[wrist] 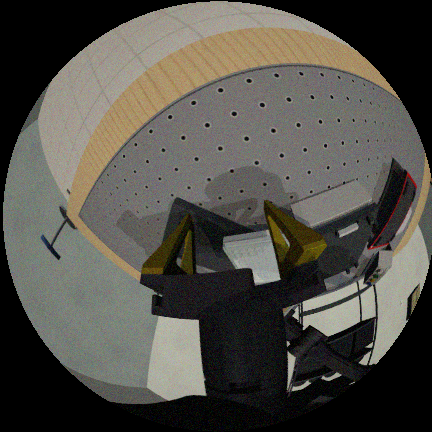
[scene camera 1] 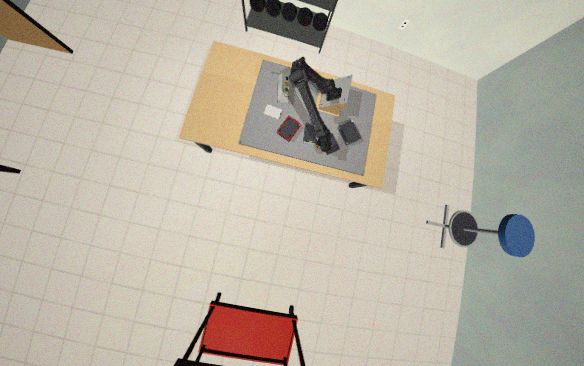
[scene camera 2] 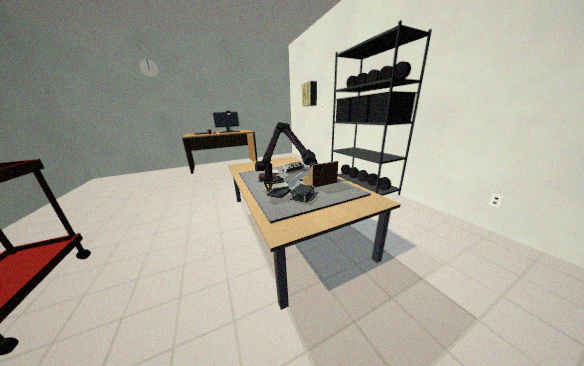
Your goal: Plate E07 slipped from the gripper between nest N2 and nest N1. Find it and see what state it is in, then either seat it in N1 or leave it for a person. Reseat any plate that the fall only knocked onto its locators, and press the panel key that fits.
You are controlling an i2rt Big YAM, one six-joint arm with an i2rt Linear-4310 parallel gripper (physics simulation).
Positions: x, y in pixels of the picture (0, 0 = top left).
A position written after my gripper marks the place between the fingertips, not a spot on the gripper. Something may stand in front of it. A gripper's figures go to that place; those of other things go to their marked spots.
Labels:
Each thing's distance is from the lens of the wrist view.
my gripper (wrist: 227, 210): 15 cm
button panel (wrist: 381, 260): 52 cm
dark station (wrist: 344, 215): 16 cm
The marked spots on the button panel and the dark station are 38 cm apart.

